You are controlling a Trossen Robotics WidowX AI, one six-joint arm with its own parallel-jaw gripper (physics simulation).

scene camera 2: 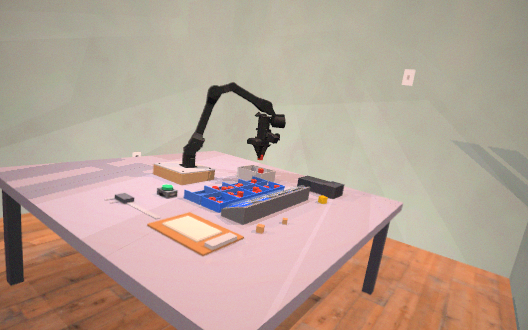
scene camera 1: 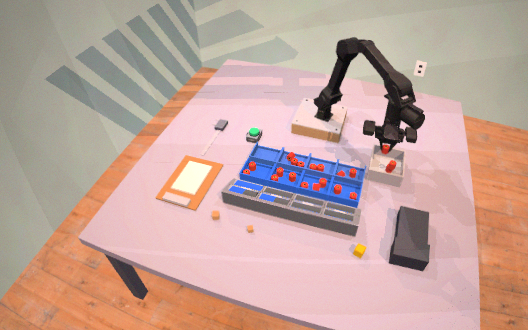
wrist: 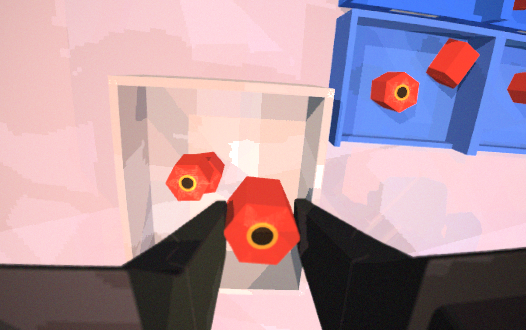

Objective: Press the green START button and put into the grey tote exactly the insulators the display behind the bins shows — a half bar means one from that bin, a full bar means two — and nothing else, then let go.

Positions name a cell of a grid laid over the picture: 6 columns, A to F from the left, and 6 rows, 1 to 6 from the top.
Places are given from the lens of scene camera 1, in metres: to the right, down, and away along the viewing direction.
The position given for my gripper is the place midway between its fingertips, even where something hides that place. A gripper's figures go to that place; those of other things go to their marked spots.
my gripper (scene camera 1: E3): 0.43, -0.05, 1.21
grey display bar (scene camera 1: D4): 0.11, 0.16, 1.12
